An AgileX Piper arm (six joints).
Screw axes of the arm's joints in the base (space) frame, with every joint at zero. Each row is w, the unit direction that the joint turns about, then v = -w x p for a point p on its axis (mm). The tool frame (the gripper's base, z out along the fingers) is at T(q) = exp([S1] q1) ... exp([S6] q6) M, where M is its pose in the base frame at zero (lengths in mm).
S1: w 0 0 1 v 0 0 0
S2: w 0 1 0 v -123 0 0
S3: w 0 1 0 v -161.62 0 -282.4
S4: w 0.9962 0 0.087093 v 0 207.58 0
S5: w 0 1 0 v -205.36 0 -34.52
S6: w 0.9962 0 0.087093 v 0 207.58 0
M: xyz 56.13 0 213.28 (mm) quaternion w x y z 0.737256 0 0.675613 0
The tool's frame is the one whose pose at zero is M.
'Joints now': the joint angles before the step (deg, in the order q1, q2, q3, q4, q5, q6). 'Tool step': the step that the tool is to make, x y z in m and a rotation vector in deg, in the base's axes. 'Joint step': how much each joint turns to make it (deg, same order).
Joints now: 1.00 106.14 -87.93 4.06 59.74 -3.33
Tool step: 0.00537 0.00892 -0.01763 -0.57 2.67 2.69
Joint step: 1.30 2.62 -0.11 -0.12 0.26 -1.40
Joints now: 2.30 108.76 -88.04 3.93 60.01 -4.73
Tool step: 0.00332 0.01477 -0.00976 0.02 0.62 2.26
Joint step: 2.06 1.49 -0.06 0.15 -0.79 -0.30
